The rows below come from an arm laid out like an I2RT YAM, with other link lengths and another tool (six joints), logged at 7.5 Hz.
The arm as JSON. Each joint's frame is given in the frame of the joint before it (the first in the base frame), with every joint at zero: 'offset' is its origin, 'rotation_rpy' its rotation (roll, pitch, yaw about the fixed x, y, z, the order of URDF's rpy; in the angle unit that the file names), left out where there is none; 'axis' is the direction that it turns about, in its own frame. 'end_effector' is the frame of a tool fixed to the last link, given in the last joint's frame.
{
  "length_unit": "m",
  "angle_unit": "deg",
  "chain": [
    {
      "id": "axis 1",
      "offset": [
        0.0,
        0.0,
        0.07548
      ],
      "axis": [
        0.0,
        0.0,
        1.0
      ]
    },
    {
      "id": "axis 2",
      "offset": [
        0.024,
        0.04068,
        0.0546
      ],
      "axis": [
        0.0,
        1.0,
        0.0
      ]
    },
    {
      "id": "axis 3",
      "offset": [
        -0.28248,
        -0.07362,
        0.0
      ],
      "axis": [
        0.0,
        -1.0,
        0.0
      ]
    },
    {
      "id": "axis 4",
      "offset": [
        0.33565,
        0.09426,
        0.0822
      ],
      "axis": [
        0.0,
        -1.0,
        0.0
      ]
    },
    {
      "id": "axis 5",
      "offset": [
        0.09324,
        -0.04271,
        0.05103
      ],
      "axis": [
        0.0,
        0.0,
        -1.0
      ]
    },
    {
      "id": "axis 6",
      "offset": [
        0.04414,
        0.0,
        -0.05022
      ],
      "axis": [
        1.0,
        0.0,
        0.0
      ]
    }
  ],
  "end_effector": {
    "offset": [
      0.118,
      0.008,
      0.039
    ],
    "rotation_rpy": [
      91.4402,
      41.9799,
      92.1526
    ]
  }
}
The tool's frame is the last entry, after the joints.
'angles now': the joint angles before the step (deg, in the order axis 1, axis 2, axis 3, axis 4, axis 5, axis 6). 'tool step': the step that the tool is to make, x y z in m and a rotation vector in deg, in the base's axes. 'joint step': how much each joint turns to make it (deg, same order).
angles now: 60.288, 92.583, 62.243, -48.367, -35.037, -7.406
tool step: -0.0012, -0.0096, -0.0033, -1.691, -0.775, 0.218
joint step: -0.127, -0.854, -0.708, -1.650, 1.424, -0.746
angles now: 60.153, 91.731, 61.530, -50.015, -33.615, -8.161
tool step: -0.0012, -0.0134, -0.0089, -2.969, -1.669, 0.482
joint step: 0.025, -0.699, -0.987, -2.019, 2.823, -1.052
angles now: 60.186, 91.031, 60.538, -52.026, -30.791, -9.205
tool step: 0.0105, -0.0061, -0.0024, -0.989, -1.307, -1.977
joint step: -1.024, -0.717, -0.660, 0.169, 1.739, 0.842
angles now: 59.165, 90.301, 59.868, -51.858, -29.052, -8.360
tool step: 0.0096, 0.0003, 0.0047, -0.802, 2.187, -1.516
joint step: -1.513, 1.604, 2.397, -2.521, -1.432, 0.202
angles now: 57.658, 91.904, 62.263, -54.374, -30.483, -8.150
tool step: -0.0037, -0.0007, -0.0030, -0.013, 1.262, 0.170
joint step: 0.037, 0.314, -0.373, -0.016, -1.067, -0.033
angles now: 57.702, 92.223, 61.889, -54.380, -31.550, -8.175
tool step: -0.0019, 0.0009, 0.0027, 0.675, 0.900, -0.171
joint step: -0.036, -0.270, -0.161, 0.132, -1.104, 0.284
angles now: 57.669, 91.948, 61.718, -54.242, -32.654, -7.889
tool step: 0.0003, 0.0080, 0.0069, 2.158, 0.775, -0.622
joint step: 0.107, -0.207, 0.142, 1.678, -1.713, 1.116
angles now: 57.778, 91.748, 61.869, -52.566, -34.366, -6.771
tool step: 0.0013, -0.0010, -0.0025, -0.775, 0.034, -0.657
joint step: -0.030, 0.179, -0.010, -0.097, 0.462, 0.691
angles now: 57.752, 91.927, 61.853, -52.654, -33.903, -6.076
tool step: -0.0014, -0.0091, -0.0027, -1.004, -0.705, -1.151
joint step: -0.023, -1.935, -2.021, 0.252, 1.267, 1.165
